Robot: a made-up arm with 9 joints. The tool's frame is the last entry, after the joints. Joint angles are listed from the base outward. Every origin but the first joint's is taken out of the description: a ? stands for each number. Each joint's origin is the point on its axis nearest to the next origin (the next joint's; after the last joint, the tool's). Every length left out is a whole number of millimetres.
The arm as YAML. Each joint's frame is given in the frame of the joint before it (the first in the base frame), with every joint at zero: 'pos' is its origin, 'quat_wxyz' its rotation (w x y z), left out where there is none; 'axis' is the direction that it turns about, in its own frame. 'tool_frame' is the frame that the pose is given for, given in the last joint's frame.
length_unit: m
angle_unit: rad
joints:
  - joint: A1
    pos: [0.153, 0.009, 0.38]
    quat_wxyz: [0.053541, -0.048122, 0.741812, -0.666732]
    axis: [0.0, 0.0, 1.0]
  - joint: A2
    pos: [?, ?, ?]
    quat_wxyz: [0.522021, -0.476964, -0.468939, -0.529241]
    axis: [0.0, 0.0, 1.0]
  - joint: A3
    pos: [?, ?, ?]
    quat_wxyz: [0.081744, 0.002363, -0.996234, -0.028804]
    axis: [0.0, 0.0, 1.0]
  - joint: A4
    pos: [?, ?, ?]
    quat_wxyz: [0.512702, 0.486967, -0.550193, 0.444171]
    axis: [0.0, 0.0, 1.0]
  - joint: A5
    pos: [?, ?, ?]
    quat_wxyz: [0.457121, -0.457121, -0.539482, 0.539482]
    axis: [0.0, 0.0, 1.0]
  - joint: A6
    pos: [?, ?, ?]
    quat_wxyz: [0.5, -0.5, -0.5, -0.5]
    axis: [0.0, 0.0, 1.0]
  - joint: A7
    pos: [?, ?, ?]
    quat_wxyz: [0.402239, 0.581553, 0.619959, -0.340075]
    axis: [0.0, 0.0, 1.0]
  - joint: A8
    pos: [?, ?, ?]
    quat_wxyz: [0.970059, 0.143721, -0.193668, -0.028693]
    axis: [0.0, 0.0, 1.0]
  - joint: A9
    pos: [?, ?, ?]
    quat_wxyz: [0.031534, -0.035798, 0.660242, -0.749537]
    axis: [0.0, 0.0, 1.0]
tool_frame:
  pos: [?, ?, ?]
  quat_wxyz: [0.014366, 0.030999, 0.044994, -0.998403]
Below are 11 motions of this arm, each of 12 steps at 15 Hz.
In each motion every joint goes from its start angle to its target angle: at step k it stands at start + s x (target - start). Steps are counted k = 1, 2, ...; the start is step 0. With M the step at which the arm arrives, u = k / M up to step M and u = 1 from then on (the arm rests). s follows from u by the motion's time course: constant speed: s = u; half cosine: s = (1 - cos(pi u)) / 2; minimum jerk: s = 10 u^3 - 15 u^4 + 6 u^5.
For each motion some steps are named. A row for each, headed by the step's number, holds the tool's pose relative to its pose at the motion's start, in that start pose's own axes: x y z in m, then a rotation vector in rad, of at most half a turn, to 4 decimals.
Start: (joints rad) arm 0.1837 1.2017 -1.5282 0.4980 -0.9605 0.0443 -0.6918 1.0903 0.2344
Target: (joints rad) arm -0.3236 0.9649 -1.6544 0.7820 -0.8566 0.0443 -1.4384 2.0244 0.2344
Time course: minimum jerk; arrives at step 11
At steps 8, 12:
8: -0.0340 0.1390 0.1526 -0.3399 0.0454 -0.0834
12: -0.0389 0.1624 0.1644 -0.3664 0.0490 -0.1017

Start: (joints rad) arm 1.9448 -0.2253 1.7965 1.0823 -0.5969 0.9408 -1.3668 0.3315 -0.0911
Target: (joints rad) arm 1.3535 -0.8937 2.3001 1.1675 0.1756 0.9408 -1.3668 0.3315 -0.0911
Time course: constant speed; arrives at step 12
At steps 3, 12:
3: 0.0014 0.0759 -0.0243 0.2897 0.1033 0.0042
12: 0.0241 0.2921 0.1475 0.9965 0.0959 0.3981

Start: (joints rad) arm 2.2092 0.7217 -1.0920 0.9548 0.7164 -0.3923 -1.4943 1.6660 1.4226
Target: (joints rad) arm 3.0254 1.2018 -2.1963 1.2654 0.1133 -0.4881 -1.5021 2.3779 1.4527
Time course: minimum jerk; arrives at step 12
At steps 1, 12:
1: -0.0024 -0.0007 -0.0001 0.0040 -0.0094 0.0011
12: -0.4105 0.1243 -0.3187 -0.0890 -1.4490 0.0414

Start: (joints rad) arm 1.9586 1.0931 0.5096 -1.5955 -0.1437 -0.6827 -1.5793 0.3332 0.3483
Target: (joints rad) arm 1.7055 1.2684 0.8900 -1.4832 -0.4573 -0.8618 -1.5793 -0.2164 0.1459
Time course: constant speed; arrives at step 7
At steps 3, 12:
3: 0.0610 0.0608 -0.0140 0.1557 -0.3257 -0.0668
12: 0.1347 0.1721 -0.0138 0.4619 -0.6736 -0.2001

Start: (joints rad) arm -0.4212 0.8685 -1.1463 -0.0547 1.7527 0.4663 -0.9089 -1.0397 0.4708
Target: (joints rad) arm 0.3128 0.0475 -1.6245 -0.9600 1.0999 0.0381 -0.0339 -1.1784 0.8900
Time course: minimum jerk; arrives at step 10
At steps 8, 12:
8: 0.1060 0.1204 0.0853 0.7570 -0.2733 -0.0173
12: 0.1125 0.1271 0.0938 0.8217 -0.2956 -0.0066

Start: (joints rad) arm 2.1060 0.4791 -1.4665 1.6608 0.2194 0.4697 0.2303 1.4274 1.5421
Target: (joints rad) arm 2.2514 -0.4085 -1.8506 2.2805 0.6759 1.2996 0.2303 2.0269 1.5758
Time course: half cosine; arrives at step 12
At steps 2, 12:
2: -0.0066 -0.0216 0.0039 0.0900 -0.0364 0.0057
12: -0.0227 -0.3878 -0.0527 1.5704 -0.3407 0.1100

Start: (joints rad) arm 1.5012 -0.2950 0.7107 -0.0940 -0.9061 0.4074 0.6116 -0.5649 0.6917
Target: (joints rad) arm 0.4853 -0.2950 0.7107 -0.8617 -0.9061 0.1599 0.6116 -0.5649 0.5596
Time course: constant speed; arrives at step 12
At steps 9, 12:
9: 0.1108 0.0739 -0.1533 0.5252 0.0019 0.2815
12: 0.1527 0.1247 -0.1747 0.6547 -0.0025 0.4088

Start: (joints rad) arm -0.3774 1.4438 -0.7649 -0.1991 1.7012 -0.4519 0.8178 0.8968 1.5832
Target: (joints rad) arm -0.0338 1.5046 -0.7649 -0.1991 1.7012 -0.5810 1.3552 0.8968 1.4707
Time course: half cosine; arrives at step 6
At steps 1, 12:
1: -0.0049 -0.0042 0.0007 0.0320 -0.0305 -0.0092
12: -0.0738 -0.0460 -0.0059 0.4496 -0.4610 -0.0895

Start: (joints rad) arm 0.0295 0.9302 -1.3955 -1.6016 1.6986 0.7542 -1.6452 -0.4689 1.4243
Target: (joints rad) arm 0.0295 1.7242 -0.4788 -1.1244 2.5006 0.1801 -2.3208 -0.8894 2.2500
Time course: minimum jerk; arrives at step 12
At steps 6, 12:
6: -0.0308 0.1392 0.0374 -0.0362 0.1164 0.3997
12: -0.0813 0.2277 0.1191 -0.1001 0.2103 0.9984

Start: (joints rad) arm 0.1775 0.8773 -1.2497 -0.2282 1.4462 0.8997 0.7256 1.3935 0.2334
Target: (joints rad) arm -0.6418 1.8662 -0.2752 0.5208 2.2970 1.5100 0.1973 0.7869 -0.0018
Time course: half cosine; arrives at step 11
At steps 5, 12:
5: -0.0385 -0.0554 -0.0091 0.1206 -0.2896 -0.2622
12: -0.0311 -0.1068 0.0073 0.0611 -0.4606 -0.7646

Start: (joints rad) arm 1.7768 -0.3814 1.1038 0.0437 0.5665 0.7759 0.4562 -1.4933 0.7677
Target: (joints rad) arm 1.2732 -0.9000 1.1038 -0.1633 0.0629 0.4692 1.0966 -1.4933 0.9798
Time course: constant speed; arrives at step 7
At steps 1, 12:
1: 0.0226 0.0276 0.0250 0.1442 -0.0721 0.0262
12: 0.0725 0.0923 0.2459 0.9753 -0.5887 0.3840

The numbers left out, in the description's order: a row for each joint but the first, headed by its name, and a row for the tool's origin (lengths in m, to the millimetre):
A2: -0.007 -0.015 0.0
A3: 0.043 -0.008 0.0
A4: -0.002 -0.193 0.0
A5: -0.06 -0.002 0.0
A6: 0.026 -0.18 0.0
A7: -0.173 0.077 0.0
A8: 0.076 0.015 0.0
A9: -0.06 -0.009 0.0
tool: -0.03 0.029 0.0

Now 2 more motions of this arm.
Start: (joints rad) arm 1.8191 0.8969 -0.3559 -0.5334 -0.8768 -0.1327 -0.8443 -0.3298 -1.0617
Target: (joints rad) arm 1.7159 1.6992 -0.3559 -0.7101 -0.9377 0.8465 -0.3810 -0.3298 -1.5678
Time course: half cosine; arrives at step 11
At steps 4, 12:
4: -0.0175 -0.0508 0.0344 -0.3532 -0.0714 -0.0579
12: -0.1197 -0.1480 0.0894 -1.2149 -0.3280 -0.1850

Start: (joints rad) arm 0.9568 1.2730 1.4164 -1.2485 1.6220 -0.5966 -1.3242 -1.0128 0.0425
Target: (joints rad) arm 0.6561 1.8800 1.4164 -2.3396 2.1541 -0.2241 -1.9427 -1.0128 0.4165
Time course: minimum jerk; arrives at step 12
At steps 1, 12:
1: 0.0024 0.0002 0.0000 0.0005 -0.0098 0.0059
12: 0.2462 0.0413 0.2644 -0.3399 -1.8829 0.4924

